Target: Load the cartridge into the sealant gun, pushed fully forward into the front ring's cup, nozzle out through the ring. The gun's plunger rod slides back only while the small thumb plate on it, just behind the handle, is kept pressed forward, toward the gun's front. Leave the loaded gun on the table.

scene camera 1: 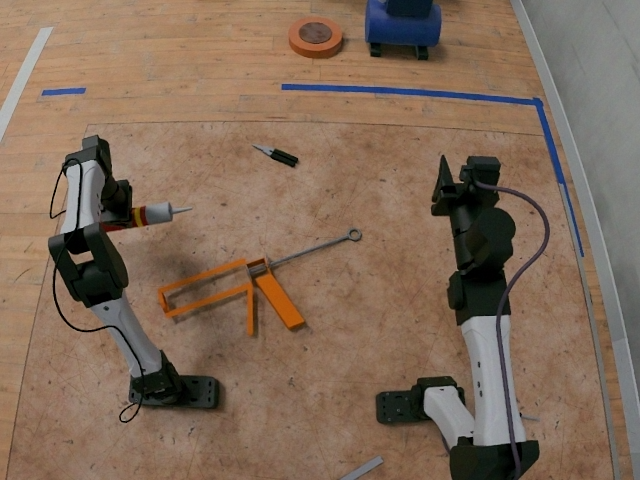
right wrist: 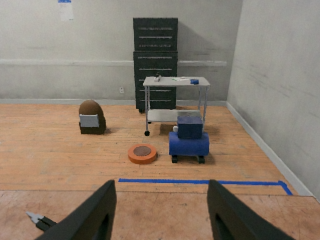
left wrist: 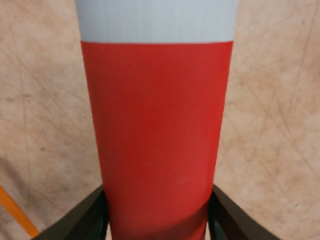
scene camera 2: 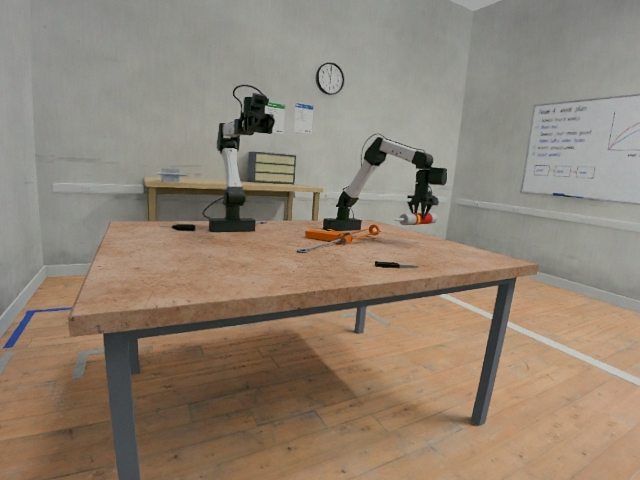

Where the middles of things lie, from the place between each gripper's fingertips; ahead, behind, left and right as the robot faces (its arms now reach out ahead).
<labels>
My left gripper (scene camera 1: 129, 218) is now 20 mm to the left of the cartridge (scene camera 1: 160, 213), 10 mm short of it and 10 mm above it. The rest, counted from my left hand: orange sealant gun (scene camera 1: 275, 295) 350 mm to the right, 110 mm below, 100 mm behind.
I see my right gripper 9 cm past the orange sealant gun, 35 cm to the right of it and 43 cm above it. Also, from my right hand: cartridge (2 cm ahead, 68 cm to the left, 33 cm below).
</labels>
